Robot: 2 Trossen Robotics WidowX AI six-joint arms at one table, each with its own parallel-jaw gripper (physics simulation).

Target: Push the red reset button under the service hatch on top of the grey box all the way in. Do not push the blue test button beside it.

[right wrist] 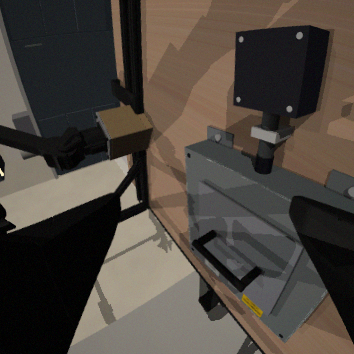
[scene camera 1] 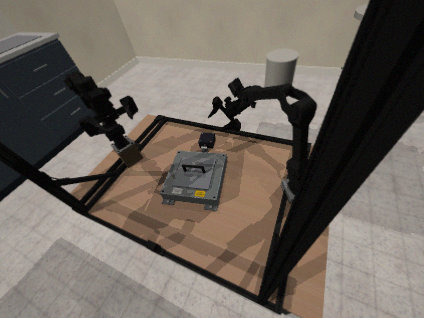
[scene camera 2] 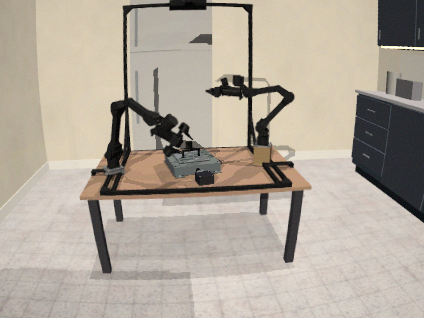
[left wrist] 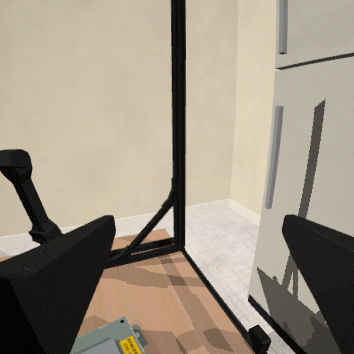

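Note:
The grey box (scene camera 1: pixel 220 172) (scene camera 2: pixel 187 170) (right wrist: pixel 225 160) stands on the table with its service hatch (scene camera 1: pixel 195 180) (right wrist: pixel 270 250) lying flat and closed on top. The hatch carries a black bar handle (scene camera 1: pixel 193 168) (right wrist: pixel 220 262). The red and blue buttons do not show. My right gripper (scene camera 1: pixel 217 123) (scene camera 2: pixel 184 146) (right wrist: pixel 206 203) is open and empty, above the box's conduit side and apart from the handle. My left gripper (scene camera 1: pixel 112 120) (scene camera 2: pixel 209 91) (left wrist: pixel 199 223) is open and empty, raised high to one side of the box. A box corner (left wrist: pixel 107 332) shows low in the left wrist view.
A dark junction box (scene camera 1: pixel 207 139) (scene camera 2: pixel 204 177) (right wrist: pixel 272 72) joins the grey box by a short conduit with a light clamp (right wrist: pixel 272 133). A tan block (scene camera 1: pixel 129 154) (scene camera 2: pixel 261 155) (right wrist: pixel 125 130) stands at the left arm's base. Black frame rails (scene camera 2: pixel 200 190) edge the table, with tall posts.

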